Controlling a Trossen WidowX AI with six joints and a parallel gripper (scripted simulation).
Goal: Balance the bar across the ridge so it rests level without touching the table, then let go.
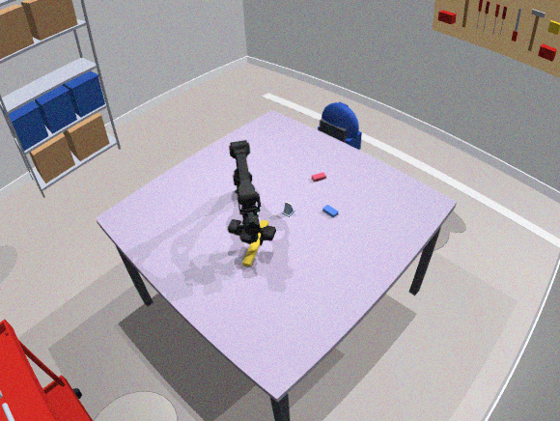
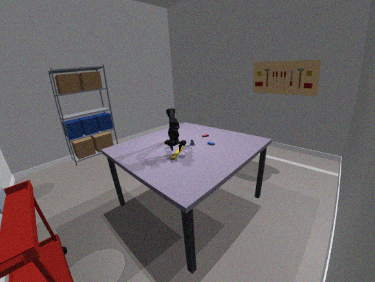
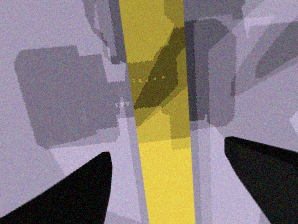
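Now: the long yellow bar 30 mm to the left of my gripper tip, 20 mm below it and 10 mm behind it. Round my gripper tip: small red block: 530 mm to the left, 90 mm behind, 20 mm below; small blue block: 380 mm to the left, 100 mm ahead, 20 mm below.
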